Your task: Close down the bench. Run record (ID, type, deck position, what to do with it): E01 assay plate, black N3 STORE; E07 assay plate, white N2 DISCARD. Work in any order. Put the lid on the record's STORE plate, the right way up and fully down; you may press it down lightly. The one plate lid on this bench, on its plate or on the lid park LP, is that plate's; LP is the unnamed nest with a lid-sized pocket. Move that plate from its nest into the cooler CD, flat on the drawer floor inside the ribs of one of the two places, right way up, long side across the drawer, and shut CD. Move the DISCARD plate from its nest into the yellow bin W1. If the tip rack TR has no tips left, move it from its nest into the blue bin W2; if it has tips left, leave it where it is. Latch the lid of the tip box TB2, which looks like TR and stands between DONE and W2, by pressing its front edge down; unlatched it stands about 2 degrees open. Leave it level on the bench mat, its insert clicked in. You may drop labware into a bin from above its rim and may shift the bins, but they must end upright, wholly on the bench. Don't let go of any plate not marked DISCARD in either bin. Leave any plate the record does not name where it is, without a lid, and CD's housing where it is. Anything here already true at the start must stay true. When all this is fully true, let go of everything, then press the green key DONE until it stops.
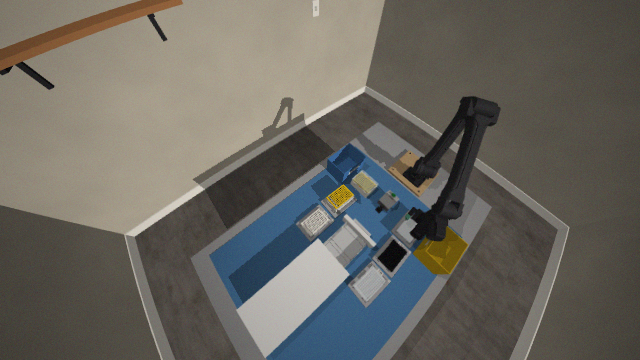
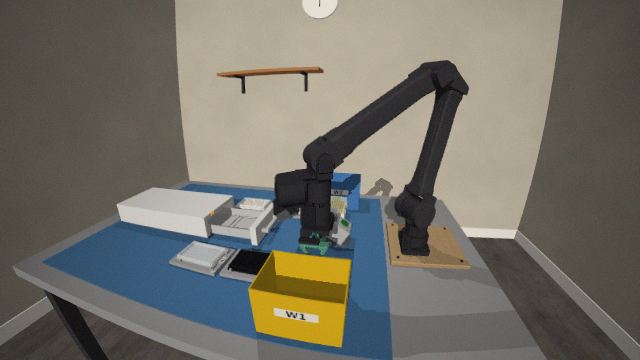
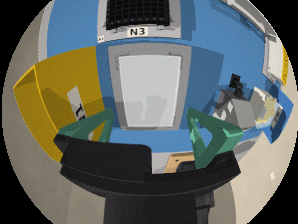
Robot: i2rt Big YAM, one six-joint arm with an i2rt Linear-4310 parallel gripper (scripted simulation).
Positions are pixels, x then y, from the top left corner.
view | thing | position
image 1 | cooler CD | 277,309
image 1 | yellow bin W1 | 448,252
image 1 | blue bin W2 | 349,160
